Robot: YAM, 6 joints.
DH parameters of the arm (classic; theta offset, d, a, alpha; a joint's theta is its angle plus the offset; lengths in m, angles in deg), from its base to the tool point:
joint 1: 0 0.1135 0.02 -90
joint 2: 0 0 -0.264 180
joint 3: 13.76 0 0.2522 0
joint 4: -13.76 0 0.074 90
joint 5: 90 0 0 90
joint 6: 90 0.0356 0 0
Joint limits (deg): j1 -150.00..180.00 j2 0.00..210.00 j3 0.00..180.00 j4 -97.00..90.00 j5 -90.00..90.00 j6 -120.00..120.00
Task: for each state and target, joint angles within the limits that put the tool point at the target. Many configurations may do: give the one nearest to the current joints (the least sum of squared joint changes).
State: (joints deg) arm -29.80 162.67 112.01 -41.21 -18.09 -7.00
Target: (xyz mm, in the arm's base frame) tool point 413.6 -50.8 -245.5
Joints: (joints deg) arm -8.53 190.34 122.46 -27.96 -18.19 -7.00
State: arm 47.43 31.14 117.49 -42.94 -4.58 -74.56
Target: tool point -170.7 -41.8 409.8
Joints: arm 15.95 3.29 87.81 -67.66 -10.87 -74.56
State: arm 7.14 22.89 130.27 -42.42 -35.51 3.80
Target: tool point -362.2 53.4 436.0
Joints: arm -4.99 8.31 125.45 -50.71 -37.53 3.80
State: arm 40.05 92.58 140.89 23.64 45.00 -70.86
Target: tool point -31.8 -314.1 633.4
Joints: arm 80.50 56.74 162.95 22.32 35.07 -70.86
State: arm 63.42 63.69 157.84 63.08 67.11 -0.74
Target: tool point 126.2 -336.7 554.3
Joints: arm 105.31 53.67 162.31 61.40 67.13 -0.74
